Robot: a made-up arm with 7 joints.
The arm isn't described. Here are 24 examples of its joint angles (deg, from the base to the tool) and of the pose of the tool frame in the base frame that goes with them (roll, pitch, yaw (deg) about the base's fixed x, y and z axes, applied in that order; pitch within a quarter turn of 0, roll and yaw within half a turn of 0; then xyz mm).
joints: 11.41 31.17 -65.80 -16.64 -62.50 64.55 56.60
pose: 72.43 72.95 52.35 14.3 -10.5 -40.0
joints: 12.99 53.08 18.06 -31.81 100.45 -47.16 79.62
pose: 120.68 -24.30 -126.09 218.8 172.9 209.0
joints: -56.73 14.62 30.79 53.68 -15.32 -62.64 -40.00
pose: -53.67 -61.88 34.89 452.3 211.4 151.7
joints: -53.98 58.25 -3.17 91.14 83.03 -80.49 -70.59
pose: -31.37 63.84 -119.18 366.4 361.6 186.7
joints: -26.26 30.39 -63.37 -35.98 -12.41 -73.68 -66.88
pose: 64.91 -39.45 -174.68 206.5 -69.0 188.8
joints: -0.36 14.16 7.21 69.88 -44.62 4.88 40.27
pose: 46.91 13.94 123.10 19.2 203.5 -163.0
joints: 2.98 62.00 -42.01 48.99 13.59 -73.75 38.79
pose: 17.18 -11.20 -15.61 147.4 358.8 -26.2
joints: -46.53 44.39 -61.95 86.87 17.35 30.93 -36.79
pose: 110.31 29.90 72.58 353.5 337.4 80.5
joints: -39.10 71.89 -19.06 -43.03 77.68 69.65 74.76
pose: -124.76 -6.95 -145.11 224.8 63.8 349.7
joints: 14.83 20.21 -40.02 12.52 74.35 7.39 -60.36
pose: -9.12 70.58 -93.93 144.3 30.7 -107.0
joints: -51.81 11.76 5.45 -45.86 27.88 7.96 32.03
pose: -114.87 -42.75 123.08 251.3 101.9 397.6
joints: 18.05 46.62 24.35 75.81 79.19 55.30 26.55
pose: 163.39 -4.58 54.27 -1.7 449.7 41.7
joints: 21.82 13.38 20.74 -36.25 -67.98 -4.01 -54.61
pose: -69.14 -34.36 1.73 191.3 207.5 53.1
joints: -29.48 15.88 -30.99 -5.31 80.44 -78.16 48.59
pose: 103.55 -58.24 -159.94 316.3 -40.5 187.7
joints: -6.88 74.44 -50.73 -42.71 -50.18 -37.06 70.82
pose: -37.33 6.34 42.23 183.1 98.7 78.5
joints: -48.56 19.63 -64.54 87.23 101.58 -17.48 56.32
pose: 78.98 17.64 -89.96 368.8 69.8 -22.9
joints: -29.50 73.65 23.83 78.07 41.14 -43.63 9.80
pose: 61.49 -30.98 16.03 226.3 485.9 290.5
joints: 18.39 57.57 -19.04 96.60 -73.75 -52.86 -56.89
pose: 28.56 19.86 43.84 -111.8 470.9 89.0
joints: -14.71 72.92 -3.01 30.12 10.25 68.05 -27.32
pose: 69.10 9.14 82.90 292.3 402.5 226.4
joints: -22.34 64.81 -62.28 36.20 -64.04 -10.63 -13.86
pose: 5.76 32.82 17.42 234.8 324.4 -27.7
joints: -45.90 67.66 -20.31 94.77 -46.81 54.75 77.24
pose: 55.84 -47.69 139.20 205.8 425.5 190.7
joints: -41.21 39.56 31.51 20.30 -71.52 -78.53 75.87
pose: -134.09 63.79 100.07 374.3 302.5 245.8
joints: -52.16 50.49 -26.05 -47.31 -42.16 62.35 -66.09
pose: -16.93 27.52 -87.32 309.3 -6.9 316.1
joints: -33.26 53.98 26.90 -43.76 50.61 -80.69 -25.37
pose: 129.04 26.69 -95.25 181.0 104.1 403.1
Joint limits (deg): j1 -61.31..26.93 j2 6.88..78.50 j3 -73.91..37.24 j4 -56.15..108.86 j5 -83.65..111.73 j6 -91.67..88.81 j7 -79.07..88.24
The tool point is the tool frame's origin. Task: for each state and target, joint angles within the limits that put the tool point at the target. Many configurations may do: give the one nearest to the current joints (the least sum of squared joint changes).
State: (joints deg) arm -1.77 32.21 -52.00 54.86 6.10 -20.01 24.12
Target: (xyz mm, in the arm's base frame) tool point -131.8 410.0 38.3
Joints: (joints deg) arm 18.96 42.30 -43.86 105.38 -6.64 -13.03 36.32
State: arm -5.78 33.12 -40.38 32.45 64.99 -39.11 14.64
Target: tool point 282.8 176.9 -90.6
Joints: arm -17.23 29.82 -32.58 58.86 61.65 -33.01 4.65
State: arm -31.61 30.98 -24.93 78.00 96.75 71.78 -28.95
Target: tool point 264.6 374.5 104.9
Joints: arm -10.83 58.31 -9.07 60.17 92.12 88.81 -29.03
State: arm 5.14 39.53 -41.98 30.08 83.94 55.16 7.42
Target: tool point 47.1 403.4 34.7
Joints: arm 26.93 78.50 -42.25 51.09 72.77 84.93 15.48
